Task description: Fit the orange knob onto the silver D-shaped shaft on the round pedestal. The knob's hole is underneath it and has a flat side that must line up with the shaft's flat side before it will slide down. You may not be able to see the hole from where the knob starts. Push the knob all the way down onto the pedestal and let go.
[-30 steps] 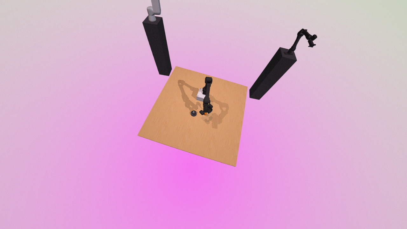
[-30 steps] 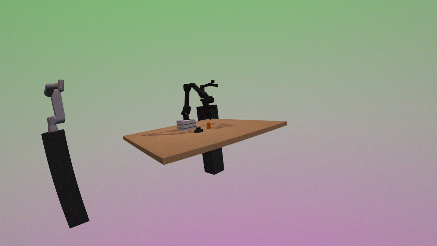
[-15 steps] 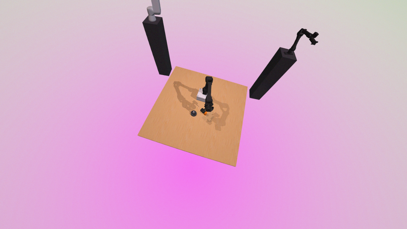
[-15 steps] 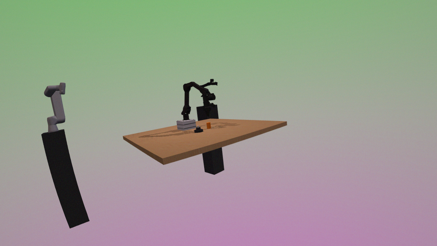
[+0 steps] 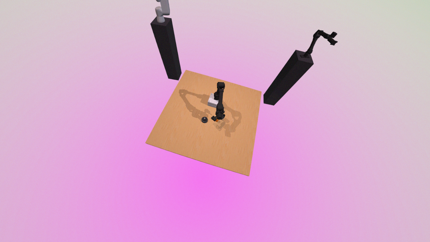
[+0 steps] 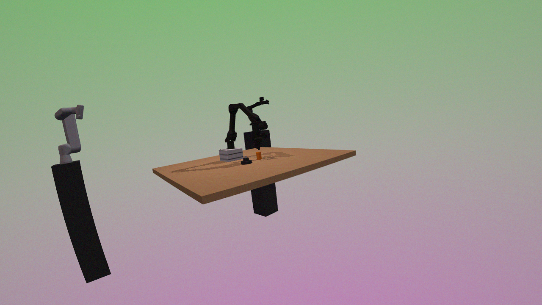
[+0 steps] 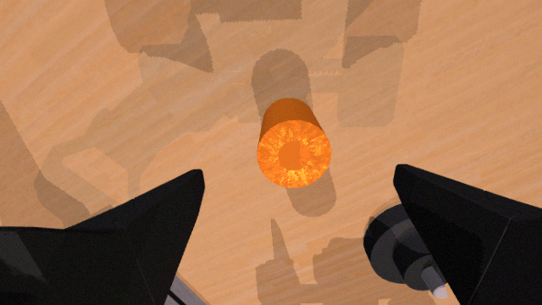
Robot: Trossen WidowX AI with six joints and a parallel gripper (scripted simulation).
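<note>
My gripper tip is 40 mm above the orange knob. From my gripper tip the other things lie so: pedestal 160 mm to the right, 50 mm below, 30 mm ahead.
</note>
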